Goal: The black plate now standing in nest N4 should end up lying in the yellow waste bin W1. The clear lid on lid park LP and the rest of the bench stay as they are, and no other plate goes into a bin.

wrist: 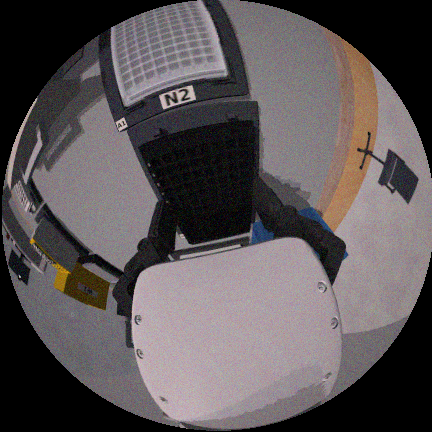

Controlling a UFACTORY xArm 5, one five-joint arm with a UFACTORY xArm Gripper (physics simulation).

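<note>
The black plate, a dark grid of wells, lies level between the fingers at the middle of the wrist view. My gripper is shut on it, one finger at each side. The plate is in or very slightly above a dark grey nest; the gap cannot be judged from above. The nest's own name label does not show. The yellow waste bin W1 is at the lower left, away from the gripper, with a small grey label. The clear lid on lid park LP cannot be made out.
Nest N2, beyond the held plate, holds a clear gridded plate. A blue object shows behind the right finger. A dark grey box with a yellow edge is at the left. A dark panel on a stand is at the right.
</note>
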